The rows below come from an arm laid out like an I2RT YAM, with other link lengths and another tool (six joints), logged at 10 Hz.
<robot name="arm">
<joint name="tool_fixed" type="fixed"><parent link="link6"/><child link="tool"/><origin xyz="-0.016 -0.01 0.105" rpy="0 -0.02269 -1.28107"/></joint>
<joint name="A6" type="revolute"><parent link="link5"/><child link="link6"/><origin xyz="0.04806 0 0.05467" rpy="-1.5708 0 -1.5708"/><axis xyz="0 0 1"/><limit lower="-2.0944" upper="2.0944"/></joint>
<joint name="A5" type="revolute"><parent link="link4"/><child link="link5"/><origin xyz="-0.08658 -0.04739 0.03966" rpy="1.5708 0 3.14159"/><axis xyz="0 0 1"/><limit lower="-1.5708" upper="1.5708"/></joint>
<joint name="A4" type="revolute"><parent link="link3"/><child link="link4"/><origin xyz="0.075 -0.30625 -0.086" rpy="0 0 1.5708"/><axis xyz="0 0 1"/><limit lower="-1.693" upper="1.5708"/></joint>
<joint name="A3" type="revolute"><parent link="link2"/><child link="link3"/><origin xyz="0 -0.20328 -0.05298" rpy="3.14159 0 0"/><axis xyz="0 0 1"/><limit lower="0" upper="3.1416"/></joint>
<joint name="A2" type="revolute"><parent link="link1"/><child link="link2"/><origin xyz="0.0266 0.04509 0.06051" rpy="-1.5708 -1.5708 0"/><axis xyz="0 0 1"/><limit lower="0" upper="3.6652"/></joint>
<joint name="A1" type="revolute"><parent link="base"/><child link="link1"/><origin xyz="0 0 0.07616" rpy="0 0 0"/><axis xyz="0 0 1"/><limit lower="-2.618" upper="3.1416"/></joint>
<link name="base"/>
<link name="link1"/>
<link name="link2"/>
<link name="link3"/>
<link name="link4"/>
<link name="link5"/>
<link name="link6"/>
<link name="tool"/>
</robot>
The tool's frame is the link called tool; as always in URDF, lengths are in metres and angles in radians.
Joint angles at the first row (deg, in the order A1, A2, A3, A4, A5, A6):
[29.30, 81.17, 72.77, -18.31, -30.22, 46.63]
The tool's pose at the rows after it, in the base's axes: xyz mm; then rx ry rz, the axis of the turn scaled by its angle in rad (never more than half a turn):
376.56 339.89 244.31 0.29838 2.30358 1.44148
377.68 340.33 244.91 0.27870 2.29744 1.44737
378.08 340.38 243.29 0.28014 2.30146 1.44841
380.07 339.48 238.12 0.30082 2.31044 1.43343
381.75 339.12 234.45 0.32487 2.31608 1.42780
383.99 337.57 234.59 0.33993 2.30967 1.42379
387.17 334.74 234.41 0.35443 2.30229 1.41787
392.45 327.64 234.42 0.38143 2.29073 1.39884
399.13 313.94 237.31 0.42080 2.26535 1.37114
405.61 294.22 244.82 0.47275 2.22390 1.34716
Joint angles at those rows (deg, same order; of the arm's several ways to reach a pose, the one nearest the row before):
[29.28, 81.19, 72.77, -18.44, -30.37, 45.54]
[29.12, 81.36, 72.77, -17.91, -30.94, 44.95]
[29.06, 81.58, 72.77, -17.89, -31.11, 44.97]
[29.04, 82.08, 72.77, -18.09, -30.41, 45.21]
[29.01, 82.50, 72.75, -18.02, -29.93, 45.89]
[28.84, 82.50, 72.71, -17.78, -29.50, 46.28]
[28.47, 82.50, 72.62, -17.54, -29.15, 46.50]
[27.68, 82.22, 72.45, -17.65, -28.34, 46.61]
[26.24, 80.90, 71.70, -17.89, -27.20, 46.70]
[24.12, 78.37, 70.35, -18.11, -26.17, 47.18]

